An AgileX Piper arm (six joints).
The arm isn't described. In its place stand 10 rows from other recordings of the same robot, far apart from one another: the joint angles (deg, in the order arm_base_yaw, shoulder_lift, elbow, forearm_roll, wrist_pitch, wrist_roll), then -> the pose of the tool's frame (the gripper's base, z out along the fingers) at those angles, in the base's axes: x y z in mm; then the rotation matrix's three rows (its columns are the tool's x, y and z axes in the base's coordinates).
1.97 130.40 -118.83 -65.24 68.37 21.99 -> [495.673, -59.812, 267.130], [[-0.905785, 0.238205, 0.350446], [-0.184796, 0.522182, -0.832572], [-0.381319, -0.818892, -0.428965]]
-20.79 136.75 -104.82 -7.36 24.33 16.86 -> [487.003, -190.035, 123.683], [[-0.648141, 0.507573, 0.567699], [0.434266, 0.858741, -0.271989], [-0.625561, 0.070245, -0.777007]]
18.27 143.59 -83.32 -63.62 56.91 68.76 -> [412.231, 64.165, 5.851], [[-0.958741, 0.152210, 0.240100], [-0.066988, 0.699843, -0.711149], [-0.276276, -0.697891, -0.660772]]
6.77 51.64 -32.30 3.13 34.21 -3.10 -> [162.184, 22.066, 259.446], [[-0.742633, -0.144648, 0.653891], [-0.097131, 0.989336, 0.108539], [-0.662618, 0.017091, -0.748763]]
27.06 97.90 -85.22 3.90 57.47 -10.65 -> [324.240, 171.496, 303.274], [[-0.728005, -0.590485, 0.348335], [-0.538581, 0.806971, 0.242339], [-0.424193, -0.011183, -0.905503]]
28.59 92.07 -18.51 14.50 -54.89 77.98 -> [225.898, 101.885, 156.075], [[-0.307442, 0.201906, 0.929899], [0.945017, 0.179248, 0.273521], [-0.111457, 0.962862, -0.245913]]
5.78 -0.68 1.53 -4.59 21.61 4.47 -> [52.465, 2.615, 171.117], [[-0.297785, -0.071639, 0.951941], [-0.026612, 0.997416, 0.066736], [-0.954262, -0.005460, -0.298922]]
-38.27 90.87 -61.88 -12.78 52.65 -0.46 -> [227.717, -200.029, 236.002], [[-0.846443, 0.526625, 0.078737], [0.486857, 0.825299, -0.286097], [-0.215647, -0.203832, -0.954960]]
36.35 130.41 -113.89 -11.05 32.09 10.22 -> [431.251, 305.860, 222.550], [[-0.558231, -0.521799, 0.645061], [-0.393016, 0.851019, 0.348289], [-0.730696, -0.059094, -0.680141]]
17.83 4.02 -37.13 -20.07 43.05 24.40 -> [-0.067, -22.415, 348.488], [[-0.064048, -0.065375, 0.995803], [0.147098, 0.986334, 0.074214], [-0.987046, 0.151234, -0.053557]]
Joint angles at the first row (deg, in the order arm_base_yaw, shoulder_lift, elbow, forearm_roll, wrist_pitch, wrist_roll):
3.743, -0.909, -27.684, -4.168, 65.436, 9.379
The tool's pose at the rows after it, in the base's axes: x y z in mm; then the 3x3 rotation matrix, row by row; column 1 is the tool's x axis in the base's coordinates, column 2 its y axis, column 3 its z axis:
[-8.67, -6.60, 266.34], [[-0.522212, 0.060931, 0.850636], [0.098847, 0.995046, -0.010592], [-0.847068, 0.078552, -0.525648]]
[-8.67, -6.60, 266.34], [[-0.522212, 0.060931, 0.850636], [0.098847, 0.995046, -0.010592], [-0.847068, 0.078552, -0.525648]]
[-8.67, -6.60, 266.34], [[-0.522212, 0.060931, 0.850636], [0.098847, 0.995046, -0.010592], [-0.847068, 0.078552, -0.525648]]
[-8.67, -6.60, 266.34], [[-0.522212, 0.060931, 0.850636], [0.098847, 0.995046, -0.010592], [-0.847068, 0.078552, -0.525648]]
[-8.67, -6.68, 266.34], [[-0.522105, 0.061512, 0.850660], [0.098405, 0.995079, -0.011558], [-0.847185, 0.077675, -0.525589]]
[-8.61, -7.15, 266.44], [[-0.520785, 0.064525, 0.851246], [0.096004, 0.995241, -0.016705], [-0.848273, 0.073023, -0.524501]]
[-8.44, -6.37, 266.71], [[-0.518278, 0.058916, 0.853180], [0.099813, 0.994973, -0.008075], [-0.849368, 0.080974, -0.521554]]
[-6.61, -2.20, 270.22], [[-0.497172, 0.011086, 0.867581], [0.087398, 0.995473, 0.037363], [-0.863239, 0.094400, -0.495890]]
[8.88, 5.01, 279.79], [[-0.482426, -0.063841, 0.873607], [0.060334, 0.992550, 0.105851], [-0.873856, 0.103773, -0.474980]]
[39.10, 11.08, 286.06], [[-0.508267, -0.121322, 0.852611], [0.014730, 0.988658, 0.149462], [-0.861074, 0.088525, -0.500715]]
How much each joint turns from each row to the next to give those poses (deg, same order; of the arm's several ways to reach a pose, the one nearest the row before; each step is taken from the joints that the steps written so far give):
0.003, 0.001, -0.001, -0.003, 0.001, 0.003
0.000, 0.000, 0.000, 0.000, 0.000, 0.000
0.000, 0.000, 0.000, 0.000, 0.000, 0.000
0.000, 0.000, 0.000, 0.000, 0.000, 0.000
-0.005, -0.002, 0.001, -0.056, 0.000, -0.005
0.001, 0.002, 0.000, -0.330, -0.053, 0.001
0.004, -0.001, -0.001, 0.526, -0.231, 0.003
-0.001, 0.320, -0.202, 2.787, -1.941, -1.945
0.000, 4.652, -0.369, 4.540, -5.585, -3.934
0.003, 9.011, 0.000, 3.649, -7.049, -5.167

